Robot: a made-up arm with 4 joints.
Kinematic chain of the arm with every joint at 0, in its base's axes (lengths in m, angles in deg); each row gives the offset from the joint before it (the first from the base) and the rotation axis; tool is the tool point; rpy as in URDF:
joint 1: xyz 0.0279 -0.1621 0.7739 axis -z
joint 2: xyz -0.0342 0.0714 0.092 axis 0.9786 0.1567 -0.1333
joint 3: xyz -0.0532 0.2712 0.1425 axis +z
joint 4: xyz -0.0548 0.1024 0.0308 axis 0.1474 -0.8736 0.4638
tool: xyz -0.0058 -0.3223 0.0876 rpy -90 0 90
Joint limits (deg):
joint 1: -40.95..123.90
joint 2: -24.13..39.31
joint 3: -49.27..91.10
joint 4: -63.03..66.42
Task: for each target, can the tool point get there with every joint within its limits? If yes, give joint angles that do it. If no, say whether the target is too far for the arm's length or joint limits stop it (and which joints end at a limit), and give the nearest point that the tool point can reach.
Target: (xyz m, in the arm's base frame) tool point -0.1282 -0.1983 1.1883
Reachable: yes | joints -4.99 32.20 -0.85 -44.32
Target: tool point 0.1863 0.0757 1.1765
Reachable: yes | joints 89.14 3.49 -18.16 -35.43
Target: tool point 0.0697 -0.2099 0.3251
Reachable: no: joint limits stop it (at a limit: joint 1, joint 2) | nearest point 0.2393 -0.3692 1.0417 | short by 0.753 m
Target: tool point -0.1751 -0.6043 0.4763
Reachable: no: joint limits stop it (at a limit: joint 1, joint 2) | nearest point 0.2874 -0.4572 1.0071 | short by 0.719 m
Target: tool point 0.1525 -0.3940 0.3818
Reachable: no: joint limits stop it (at a limit: joint 1, joint 2, joint 3) | nearest point 0.3361 -0.4899 0.9816 | short by 0.635 m
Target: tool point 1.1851 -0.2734 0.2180
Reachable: no: too far | nearest point 0.5021 -0.2077 0.9763 | short by 1.023 m
